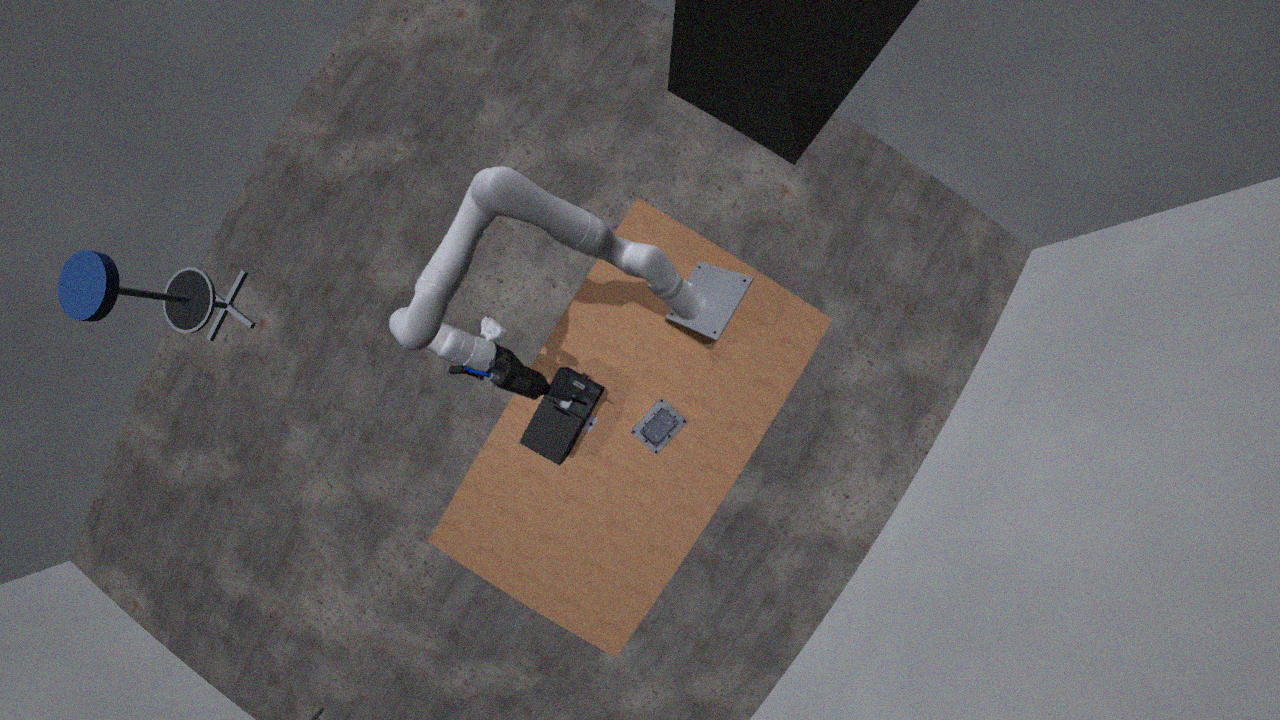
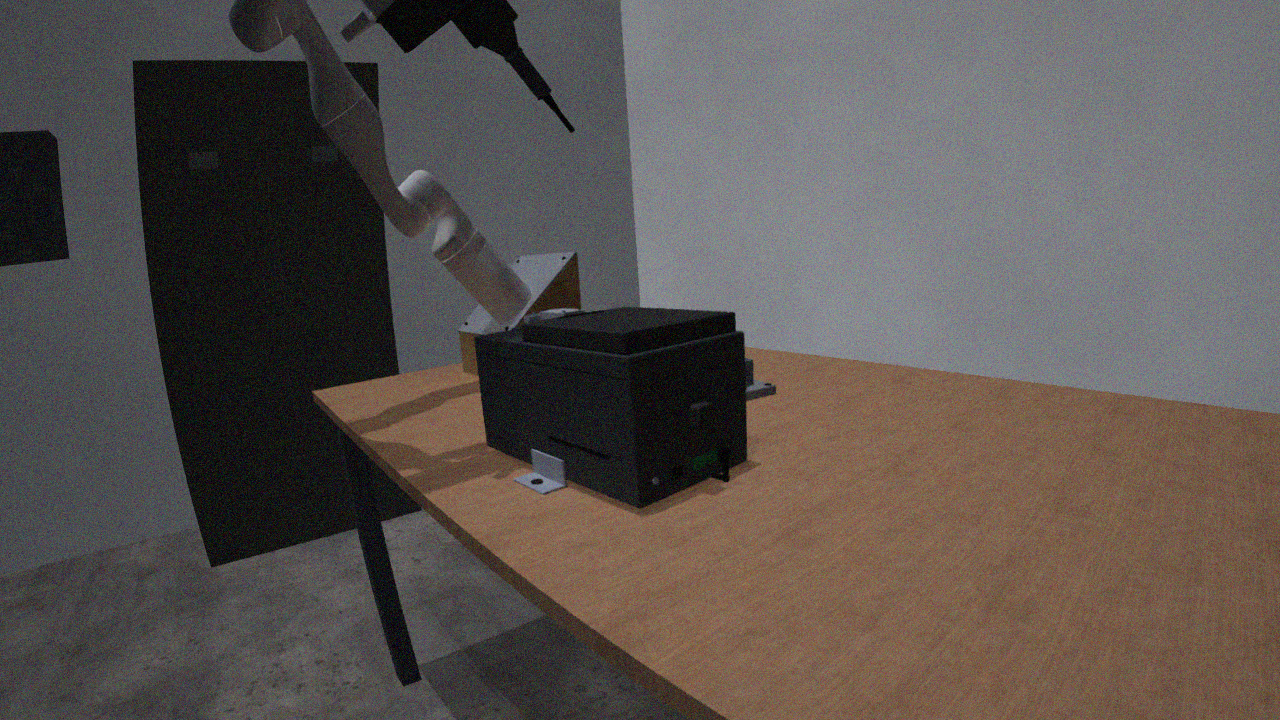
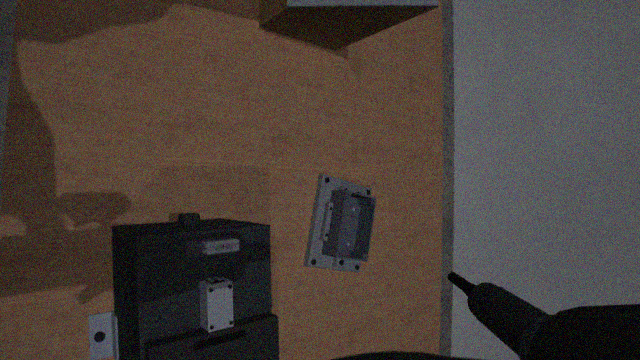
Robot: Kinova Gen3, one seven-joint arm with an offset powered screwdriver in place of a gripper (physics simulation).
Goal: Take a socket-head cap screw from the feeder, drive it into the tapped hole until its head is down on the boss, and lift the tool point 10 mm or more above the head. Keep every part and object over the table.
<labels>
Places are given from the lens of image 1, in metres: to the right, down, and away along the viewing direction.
black screw feeder (image 1: pixel 590 394): -0.16, 0.11, 1.22
</labels>
